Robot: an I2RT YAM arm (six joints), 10 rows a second.
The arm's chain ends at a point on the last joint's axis. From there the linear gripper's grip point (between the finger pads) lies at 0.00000 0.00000 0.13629 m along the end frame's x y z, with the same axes.
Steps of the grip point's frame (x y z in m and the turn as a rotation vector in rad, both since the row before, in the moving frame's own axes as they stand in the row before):
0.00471 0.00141 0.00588 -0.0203 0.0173 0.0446
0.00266 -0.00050 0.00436 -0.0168 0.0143 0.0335
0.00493 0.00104 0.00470 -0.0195 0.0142 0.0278
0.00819 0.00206 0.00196 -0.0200 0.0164 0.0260
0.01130 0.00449 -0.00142 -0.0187 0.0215 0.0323
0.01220 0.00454 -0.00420 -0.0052 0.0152 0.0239
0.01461 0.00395 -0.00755 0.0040 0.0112 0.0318
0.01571 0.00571 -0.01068 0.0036 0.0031 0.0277
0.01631 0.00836 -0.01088 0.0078 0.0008 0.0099
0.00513 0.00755 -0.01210 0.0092 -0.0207 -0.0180
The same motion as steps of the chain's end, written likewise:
0.00241 -0.00141 0.00593 -0.0203 0.0173 0.0446
0.00075 -0.00282 0.00439 -0.0168 0.0143 0.0335
0.00303 -0.00164 0.00474 -0.0195 0.0142 0.0278
0.00599 -0.00069 0.00201 -0.0200 0.0164 0.0260
0.00841 0.00189 -0.00136 -0.0187 0.0215 0.0323
0.01014 0.00381 -0.00418 -0.0052 0.0152 0.0239
0.01308 0.00447 -0.00754 0.0040 0.0112 0.0318
0.01528 0.00619 -0.01068 0.0036 0.0031 0.0277
0.01620 0.00942 -0.01088 0.0078 0.0008 0.0099
0.00796 0.00878 -0.01207 0.0092 -0.0207 -0.0180

